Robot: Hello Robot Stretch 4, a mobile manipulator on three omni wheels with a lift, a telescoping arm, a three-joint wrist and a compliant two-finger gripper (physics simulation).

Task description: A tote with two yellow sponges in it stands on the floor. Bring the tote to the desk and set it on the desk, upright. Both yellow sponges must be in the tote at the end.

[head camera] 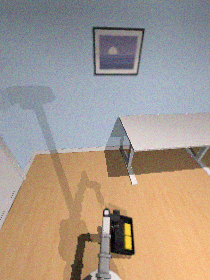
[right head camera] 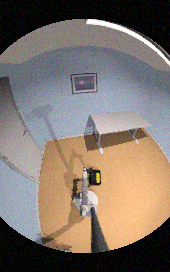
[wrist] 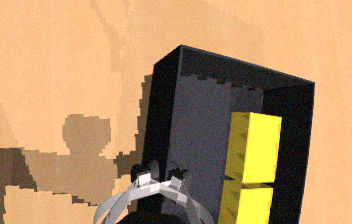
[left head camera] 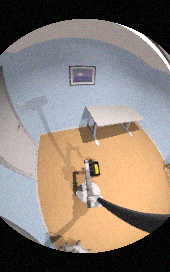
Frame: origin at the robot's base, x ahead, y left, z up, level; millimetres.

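Where they show: gripper, between the fingertips: (head camera: 114,230) (wrist: 162,172) (left head camera: 89,167).
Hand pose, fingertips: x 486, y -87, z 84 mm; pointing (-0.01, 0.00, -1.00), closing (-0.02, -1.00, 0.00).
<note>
After its pixels a point has its place.
The black tote (head camera: 118,244) {x 389, y -131, z 16 mm} (left head camera: 92,173) {x 368, y -140, z 12 mm} (right head camera: 92,181) {x 381, y -125, z 17 mm} (wrist: 164,100) {x 568, y -82, z 105 mm} hangs at my gripper, beside the arm's end and above the floor; it leans toward its right side. In the wrist view, one yellow sponge (wrist: 262,147) {x 519, y -229, z 30 mm} and the other yellow sponge (wrist: 252,205) {x 433, y -222, z 31 mm} lie in line against its right wall; they also show in the head view. My gripper (wrist: 162,172) {x 486, y -87, z 84 mm} (head camera: 115,216) is shut on the tote's left wall, with a fingertip on each side. The white-topped desk (head camera: 165,131) {x 1396, y -691, z 693 mm} (left head camera: 115,115) {x 1342, y -754, z 693 mm} (right head camera: 120,121) {x 1388, y -798, z 693 mm} stands ahead to the right, against the wall.
The desk's near left leg (head camera: 132,172) has a foot reaching out over the floor. A framed picture (head camera: 118,51) {x 1776, y -48, z 1489 mm} hangs on the blue wall. A grey door (left head camera: 15,135) {x 761, y 1182, z 854 mm} (right head camera: 15,125) {x 849, y 1197, z 1132 mm} is at the left. My round base (left head camera: 89,194) (right head camera: 85,201) stands behind the tote.
</note>
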